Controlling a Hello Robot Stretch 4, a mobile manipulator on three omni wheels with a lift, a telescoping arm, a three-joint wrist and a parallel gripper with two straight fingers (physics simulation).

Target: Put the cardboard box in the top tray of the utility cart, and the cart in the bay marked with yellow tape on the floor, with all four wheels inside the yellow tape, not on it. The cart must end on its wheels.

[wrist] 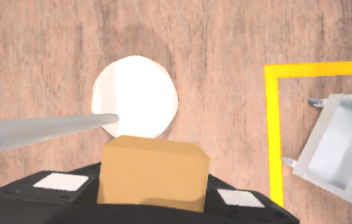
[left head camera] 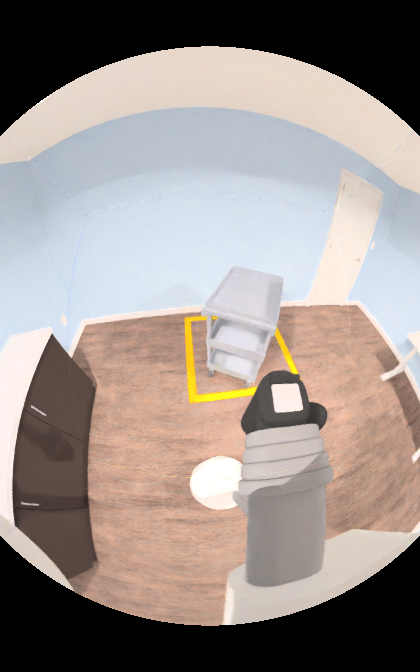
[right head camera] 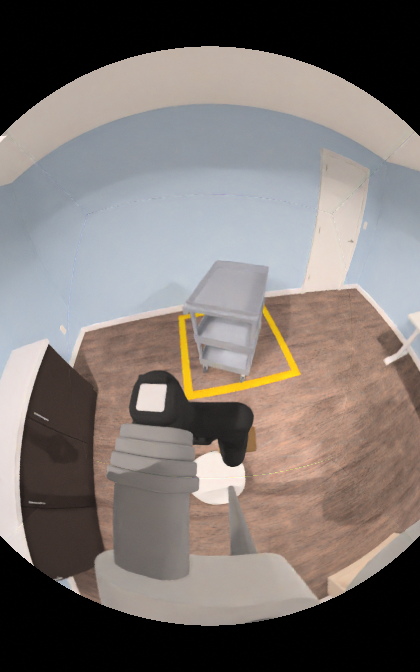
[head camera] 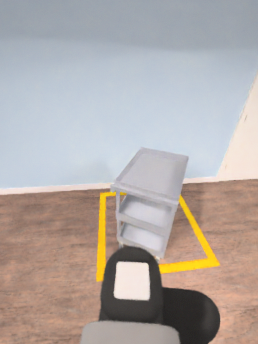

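My gripper [wrist: 154, 178] is shut on the cardboard box [wrist: 152, 167] [right head camera: 251, 440], high above the floor. In the right head view the wrist hides most of the box. The grey three-tray utility cart [head camera: 155, 172] [left head camera: 245, 295] [right head camera: 230, 287] [wrist: 336, 150] stands upright, turned askew in the yellow tape bay [head camera: 102, 235] [left head camera: 190, 360] [right head camera: 185, 355] [wrist: 273, 125]. Its top tray is empty. The gripper is apart from the cart, on its near side. Two near wheels show inside the tape; one is very close to the near strip, contact unclear. The far wheels are hidden.
A blue wall [head camera: 100, 110] stands behind the cart, with a white door [left head camera: 345, 240] [right head camera: 337, 225] at right. A dark cabinet [left head camera: 55, 450] [right head camera: 57, 450] stands left. A white table leg [left head camera: 400, 367] [right head camera: 400, 355] shows at right. A white disc [left head camera: 215, 482] [right head camera: 220, 480] [wrist: 145, 90] lies below the gripper.
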